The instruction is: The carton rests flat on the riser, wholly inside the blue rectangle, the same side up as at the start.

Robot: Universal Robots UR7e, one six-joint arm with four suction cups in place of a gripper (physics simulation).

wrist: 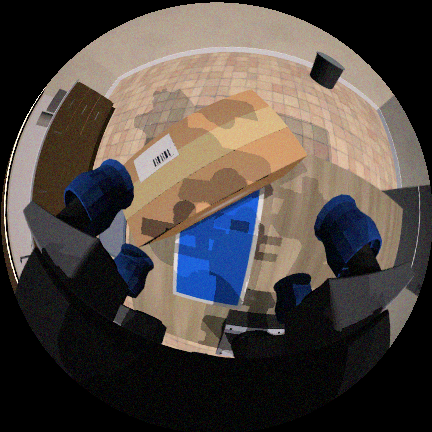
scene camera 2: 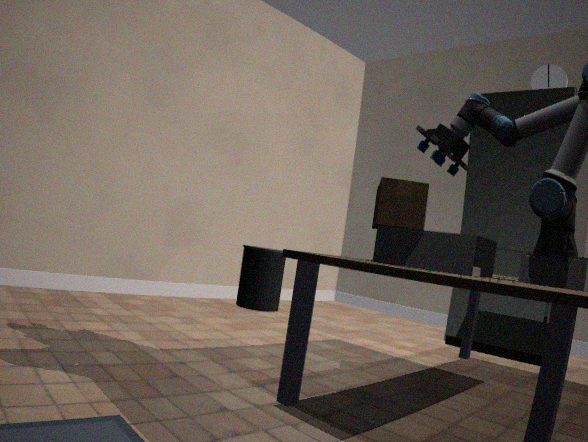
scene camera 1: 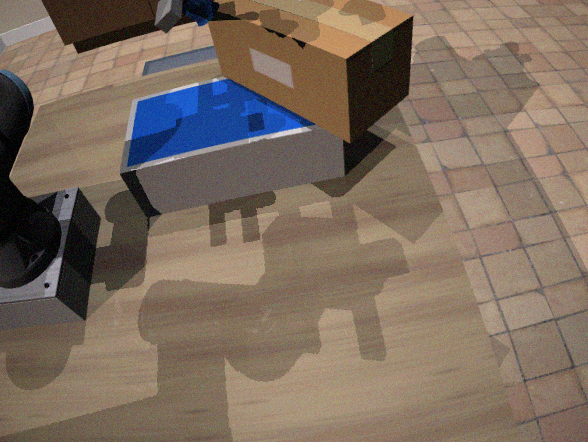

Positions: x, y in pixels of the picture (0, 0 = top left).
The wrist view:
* suction head: 343, 229
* brown carton: 224, 151, on a grey riser
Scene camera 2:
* brown carton: 399, 203
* grey riser: 470, 255
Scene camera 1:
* brown carton: 343, 73
